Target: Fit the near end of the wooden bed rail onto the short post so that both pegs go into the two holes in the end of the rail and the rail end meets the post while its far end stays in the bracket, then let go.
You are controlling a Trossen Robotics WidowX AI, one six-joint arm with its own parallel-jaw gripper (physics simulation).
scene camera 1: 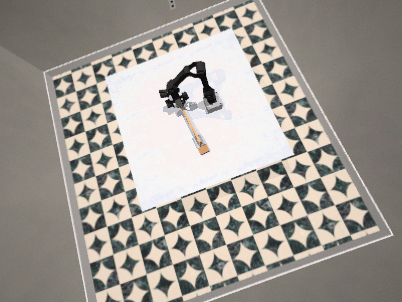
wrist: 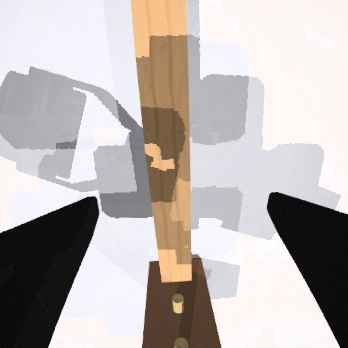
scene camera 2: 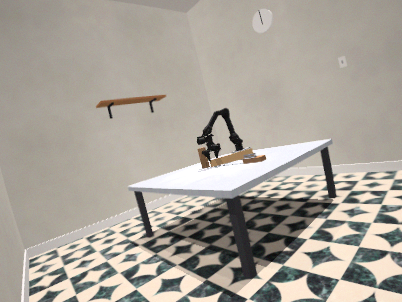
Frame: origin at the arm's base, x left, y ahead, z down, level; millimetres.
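Where they show: gripper, fingertip midpoint: point(wrist: 184, 202) point(scene camera 2: 213, 160); arm's base at its link origin: point(scene camera 1: 211, 99) point(scene camera 2: 239, 149).
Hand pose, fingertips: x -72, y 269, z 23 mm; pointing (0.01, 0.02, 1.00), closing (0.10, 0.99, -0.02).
Each offset is from my fingertips to the top centre of the thing. "spot": to the spot under its first point. Level surfaces: height alone.
The wooden rail point(scene camera 1: 191, 124) point(scene camera 2: 231, 158) point(wrist: 163, 85) slopes down from its far end at the bracket block {dx +384, dy -61, dz +22 mm} point(scene camera 1: 203, 150) point(scene camera 2: 256, 159) to its near end low by the short post {spot: dx -108, dy +33, dz -23 mm} point(scene camera 2: 202, 159) point(wrist: 155, 310). In the wrist view the near end overlaps the lower part of the post's dark face. One peg {spot: dx -80, dy +5, dz +1 mm} point(wrist: 178, 303) and a second peg {spot: dx -80, dy +5, dz -27 mm} point(wrist: 181, 343) stick out bare from that face, apart from the rail. The holes in the rail end do not show. My gripper point(scene camera 2: 213, 157) point(wrist: 184, 202) is open, with one finger on each side of the rail near its near end, touching neither side.
The white table {dz +57 mm} point(scene camera 1: 150, 170) point(scene camera 2: 180, 184) carries the arm's grey base point(scene camera 1: 214, 106), beside the rail. The arm arches over from the base to the post. Shadows of the arm fall across the rail and table. A wall shelf point(scene camera 2: 132, 101) hangs well away from the table.
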